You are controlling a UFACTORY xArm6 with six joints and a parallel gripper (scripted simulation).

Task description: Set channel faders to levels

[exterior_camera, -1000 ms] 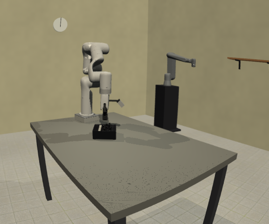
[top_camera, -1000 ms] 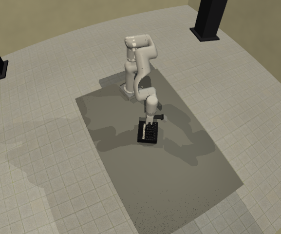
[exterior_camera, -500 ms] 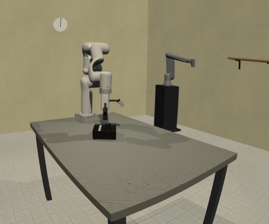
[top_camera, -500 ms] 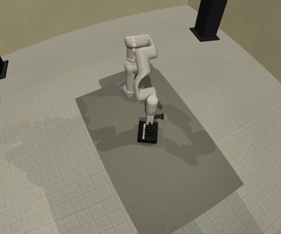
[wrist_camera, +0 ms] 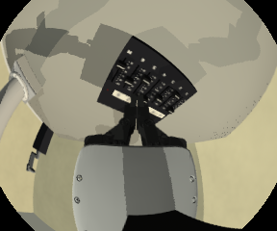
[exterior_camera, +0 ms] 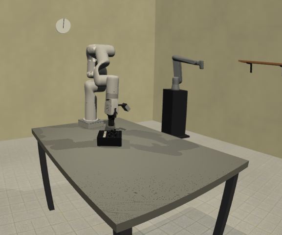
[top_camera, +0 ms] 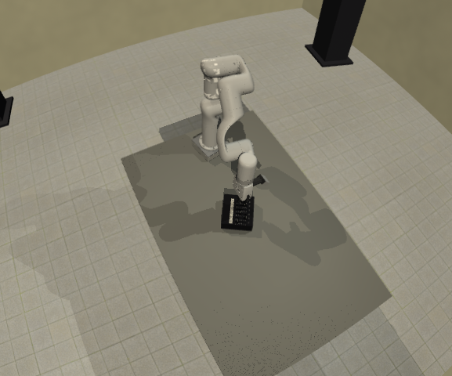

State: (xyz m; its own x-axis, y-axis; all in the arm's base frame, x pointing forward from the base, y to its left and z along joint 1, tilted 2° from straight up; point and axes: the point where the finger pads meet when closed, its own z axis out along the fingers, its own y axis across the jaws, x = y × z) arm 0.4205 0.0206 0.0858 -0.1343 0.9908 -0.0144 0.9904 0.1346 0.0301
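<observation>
Right now the master fader cap is 50 mm below my hand, 40 mm to the left of it and 30 mm behind it.
</observation>
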